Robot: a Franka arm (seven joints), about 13 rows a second.
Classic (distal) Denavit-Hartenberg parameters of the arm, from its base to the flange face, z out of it. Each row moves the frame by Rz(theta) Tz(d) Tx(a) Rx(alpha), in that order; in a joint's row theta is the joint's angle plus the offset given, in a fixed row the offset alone. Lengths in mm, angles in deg.
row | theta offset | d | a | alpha
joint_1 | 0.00 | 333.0 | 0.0 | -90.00
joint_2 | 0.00 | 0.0 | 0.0 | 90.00
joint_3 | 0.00 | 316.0 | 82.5 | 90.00
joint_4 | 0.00 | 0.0 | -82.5 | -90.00
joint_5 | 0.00 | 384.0 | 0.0 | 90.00
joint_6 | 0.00 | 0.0 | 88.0 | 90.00
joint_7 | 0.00 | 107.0 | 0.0 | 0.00
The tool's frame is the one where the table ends.
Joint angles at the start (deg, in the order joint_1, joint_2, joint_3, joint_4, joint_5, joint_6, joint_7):
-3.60, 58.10, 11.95, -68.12, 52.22, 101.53, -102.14
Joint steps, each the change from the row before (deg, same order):
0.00, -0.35, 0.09, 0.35, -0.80, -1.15, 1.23
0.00, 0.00, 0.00, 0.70, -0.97, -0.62, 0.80
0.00, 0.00, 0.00, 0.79, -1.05, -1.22, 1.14
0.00, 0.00, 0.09, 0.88, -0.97, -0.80, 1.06
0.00, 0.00, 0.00, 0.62, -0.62, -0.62, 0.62
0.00, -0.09, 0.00, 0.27, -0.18, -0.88, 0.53
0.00, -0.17, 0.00, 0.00, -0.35, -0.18, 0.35
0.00, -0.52, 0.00, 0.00, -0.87, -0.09, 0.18
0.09, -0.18, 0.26, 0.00, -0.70, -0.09, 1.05
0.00, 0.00, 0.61, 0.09, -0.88, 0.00, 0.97
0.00, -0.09, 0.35, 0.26, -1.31, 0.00, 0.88
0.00, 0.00, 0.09, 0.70, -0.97, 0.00, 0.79
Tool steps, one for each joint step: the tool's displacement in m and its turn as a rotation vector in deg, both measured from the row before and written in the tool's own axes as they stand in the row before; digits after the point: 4 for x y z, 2 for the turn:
0.0059, -0.0024, -0.0017, 0.93, -0.53, 0.47
0.0032, -0.0002, -0.0028, 0.33, -0.81, 0.10
0.0038, -0.0013, -0.0024, 0.86, -0.81, 0.38
0.0048, -0.0006, -0.0031, 0.40, -0.77, 0.22
0.0030, -0.0005, -0.0025, 0.28, -0.52, 0.08
0.0025, -0.0016, -0.0008, 0.66, -0.08, 0.24
0.0012, -0.0009, -0.0009, 0.12, -0.35, 0.18
0.0039, -0.0018, -0.0034, -0.12, -0.94, -0.32
0.0030, -0.0011, 0.0014, 0.28, -0.60, 0.64
0.0032, -0.0007, 0.0030, 0.37, -0.54, 0.46
0.0026, -0.0006, -0.0002, 0.05, -1.12, 0.29
0.0030, 0.0003, -0.0038, -0.41, -0.89, 0.16

